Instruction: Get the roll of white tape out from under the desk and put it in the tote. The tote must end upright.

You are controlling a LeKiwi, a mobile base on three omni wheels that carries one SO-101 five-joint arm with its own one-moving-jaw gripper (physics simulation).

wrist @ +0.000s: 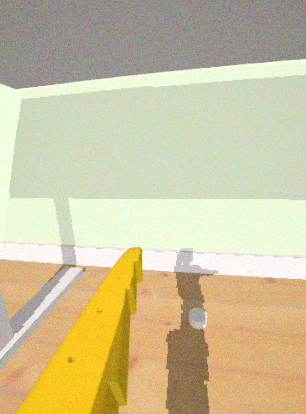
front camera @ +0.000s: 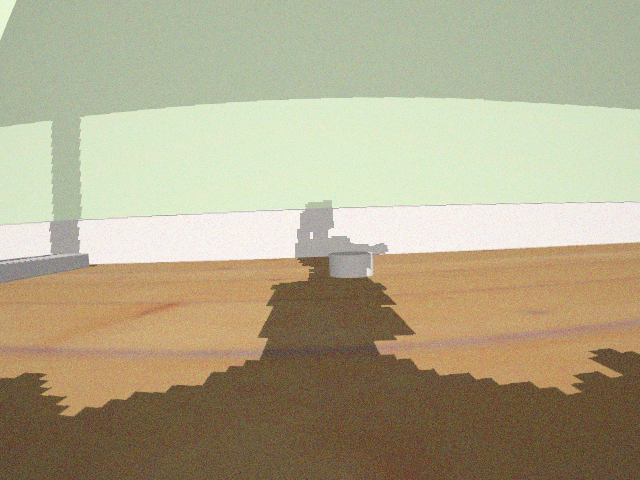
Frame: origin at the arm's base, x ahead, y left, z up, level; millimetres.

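Seen in the pictures: hand, its tool point: (wrist: 142, 259).
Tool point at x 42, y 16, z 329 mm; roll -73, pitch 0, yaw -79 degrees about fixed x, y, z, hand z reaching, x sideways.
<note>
Offsets run from my tool point to a thing's middle. "spot": to the spot under its first point.
The roll of white tape {dz -406, dx +376, dy -57 mm} (front camera: 350, 264) (wrist: 198, 318) lies flat on the wooden floor, near the back wall. In the front view it is a little right of the middle, partly in shadow. In the wrist view it is right of the middle, beyond and to the right of the jaw's tip. My gripper (wrist: 135, 256) shows one yellow notched jaw, with the moving jaw swung out of the picture, so it is fully open. It is apart from the tape. The desk's grey underside (wrist: 150, 37) spans the top of the wrist view. The tote does not show in either view.
A grey desk foot {spot: dz -404, dx +451, dy +388 mm} (front camera: 46, 265) (wrist: 42, 311) lies along the floor at the left, with part of a leg at the wrist view's left edge. The white baseboard (front camera: 180, 235) (wrist: 240, 265) and green wall stand behind the tape. Dark shadows cross the floor.
</note>
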